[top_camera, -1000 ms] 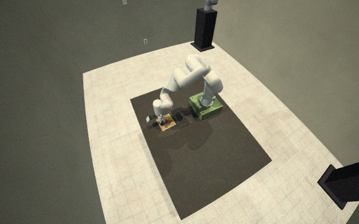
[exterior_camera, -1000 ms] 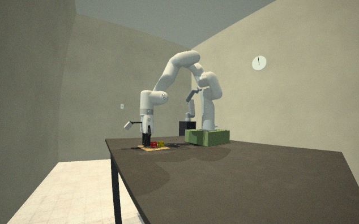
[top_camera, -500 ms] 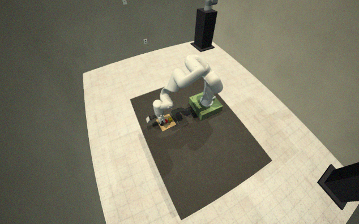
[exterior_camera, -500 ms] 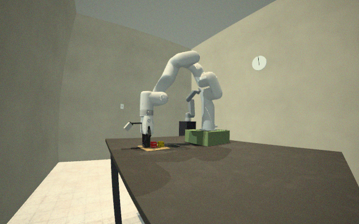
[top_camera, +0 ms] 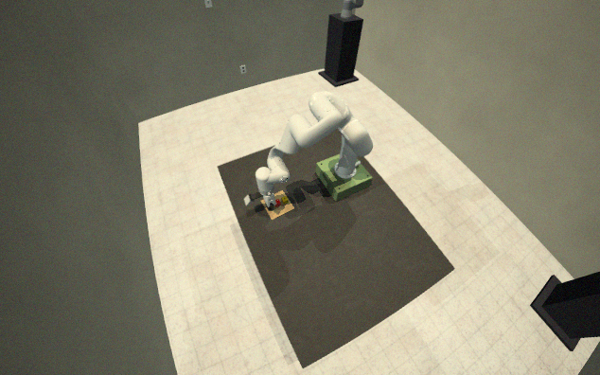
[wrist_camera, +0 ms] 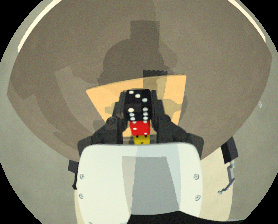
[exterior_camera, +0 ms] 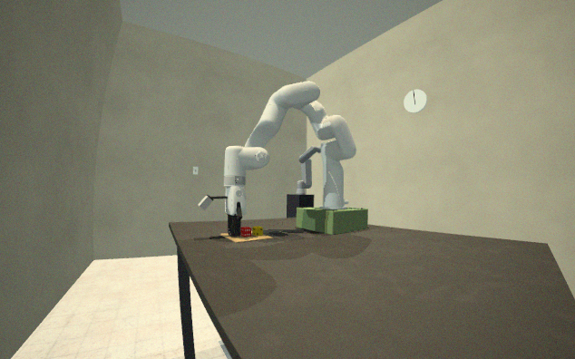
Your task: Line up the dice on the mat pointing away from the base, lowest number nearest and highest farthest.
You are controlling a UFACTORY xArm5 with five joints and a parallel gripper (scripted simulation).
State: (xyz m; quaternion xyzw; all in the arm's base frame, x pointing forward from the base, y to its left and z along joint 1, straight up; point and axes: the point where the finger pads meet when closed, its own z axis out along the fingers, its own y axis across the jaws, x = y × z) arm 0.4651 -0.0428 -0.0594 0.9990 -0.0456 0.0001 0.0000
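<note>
Now: hand 1 cm above the black die. Also, from my hand: tan mat 4 cm behind, 3 cm below; yellow die 9 cm behind, 1 cm to the left, 1 cm below; red die 4 cm behind, 1 cm below.
</note>
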